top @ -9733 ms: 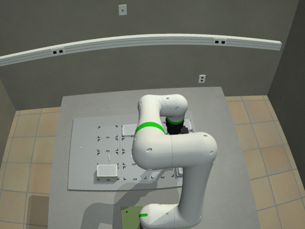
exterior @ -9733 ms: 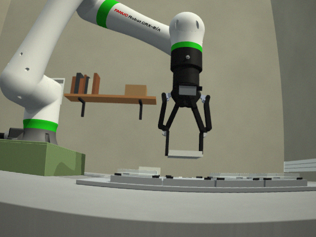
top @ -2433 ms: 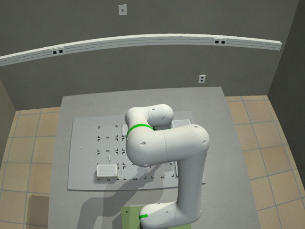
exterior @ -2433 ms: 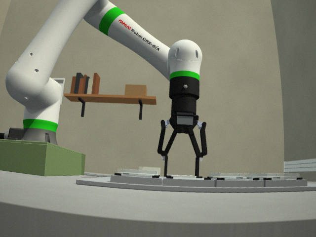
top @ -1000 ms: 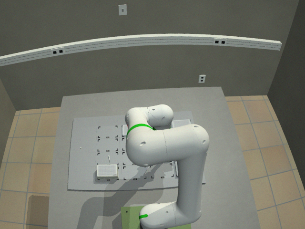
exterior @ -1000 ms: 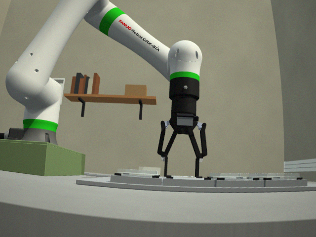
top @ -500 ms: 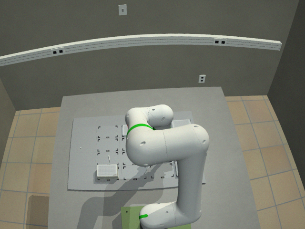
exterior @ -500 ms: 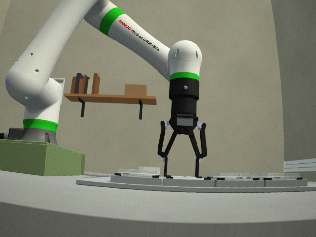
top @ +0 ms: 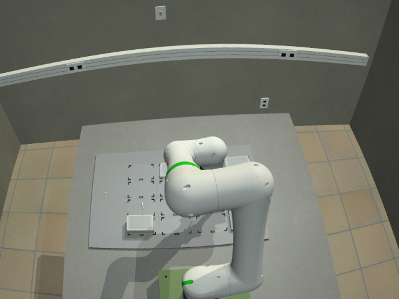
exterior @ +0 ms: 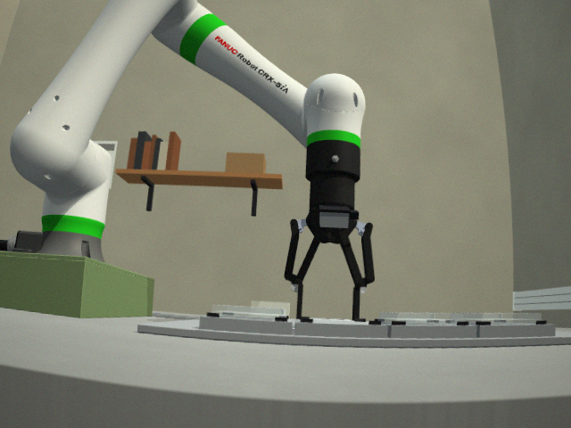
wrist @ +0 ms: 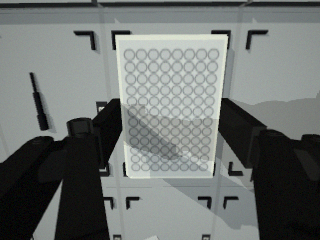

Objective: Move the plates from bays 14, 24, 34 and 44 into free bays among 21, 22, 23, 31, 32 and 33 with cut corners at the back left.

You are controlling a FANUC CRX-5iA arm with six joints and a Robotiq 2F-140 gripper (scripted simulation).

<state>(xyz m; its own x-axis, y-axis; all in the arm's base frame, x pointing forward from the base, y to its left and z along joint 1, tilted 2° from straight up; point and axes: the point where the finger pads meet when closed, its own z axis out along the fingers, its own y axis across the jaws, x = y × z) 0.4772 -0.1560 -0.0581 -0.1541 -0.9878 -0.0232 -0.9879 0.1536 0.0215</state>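
Now: hand 8 cm short of the sealed 96-well plate, 18 cm to the left of it and 1 cm above it. Also, from my hand: dark stick (11 cm ahead, 3 cm to the right, 3 cm below); then thin white stick (5 cm ahead, 31 cm to the left, 3 cm below); then white scrap (4 cm ahead, 17 cm to the left, 3 cm below).
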